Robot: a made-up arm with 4 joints. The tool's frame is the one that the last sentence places.
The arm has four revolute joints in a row. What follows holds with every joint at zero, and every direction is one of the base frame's. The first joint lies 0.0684 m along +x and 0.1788 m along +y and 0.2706 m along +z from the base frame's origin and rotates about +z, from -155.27 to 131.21 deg. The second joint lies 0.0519 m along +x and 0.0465 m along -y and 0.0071 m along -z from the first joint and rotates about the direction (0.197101, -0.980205, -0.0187), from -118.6 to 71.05 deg. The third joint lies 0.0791 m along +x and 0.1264 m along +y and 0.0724 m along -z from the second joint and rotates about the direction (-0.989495, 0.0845, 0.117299), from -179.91 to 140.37 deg. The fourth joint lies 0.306 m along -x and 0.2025 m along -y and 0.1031 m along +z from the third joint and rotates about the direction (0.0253, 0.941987, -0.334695), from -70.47 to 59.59 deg. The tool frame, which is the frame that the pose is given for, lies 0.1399 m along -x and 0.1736 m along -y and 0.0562 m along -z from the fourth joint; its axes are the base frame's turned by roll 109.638, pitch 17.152 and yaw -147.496 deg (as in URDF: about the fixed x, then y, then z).
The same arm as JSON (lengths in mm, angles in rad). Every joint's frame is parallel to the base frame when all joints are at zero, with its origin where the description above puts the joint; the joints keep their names.
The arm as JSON. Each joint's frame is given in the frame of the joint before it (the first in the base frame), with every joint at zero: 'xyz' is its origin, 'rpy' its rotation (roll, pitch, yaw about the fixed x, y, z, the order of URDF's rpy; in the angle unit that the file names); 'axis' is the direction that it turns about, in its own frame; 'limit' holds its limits. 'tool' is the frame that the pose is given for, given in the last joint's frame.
{"units": {"length": "mm", "angle": "rad"}, "joints": [{"name": "joint 1", "type": "revolute", "origin": {"xyz": [68.4, 178.8, 270.6], "rpy": [0.0, 0.0, 0.0]}, "axis": [0.0, 0.0, 1.0], "limit": {"lower": -2.71, "upper": 2.29}}, {"name": "joint 2", "type": "revolute", "origin": {"xyz": [51.9, -46.5, -7.1], "rpy": [0.0, 0.0, 0.0]}, "axis": [0.197101, -0.980205, -0.0187], "limit": {"lower": -2.07, "upper": 1.2401}}, {"name": "joint 3", "type": "revolute", "origin": {"xyz": [79.1, 126.4, -72.4], "rpy": [0.0, 0.0, 0.0]}, "axis": [-0.989495, 0.0845, 0.117299], "limit": {"lower": -3.14, "upper": 2.4499}}, {"name": "joint 4", "type": "revolute", "origin": {"xyz": [-306.0, -202.5, 103.1], "rpy": [0.0, 0.0, 0.0]}, "axis": [0.0253, 0.941987, -0.334695], "limit": {"lower": -1.2299, "upper": 1.04}}], "tool": {"origin": {"xyz": [-139.9, -173.6, -56.2], "rpy": [1.9135, 0.2994, -2.5743]}}}
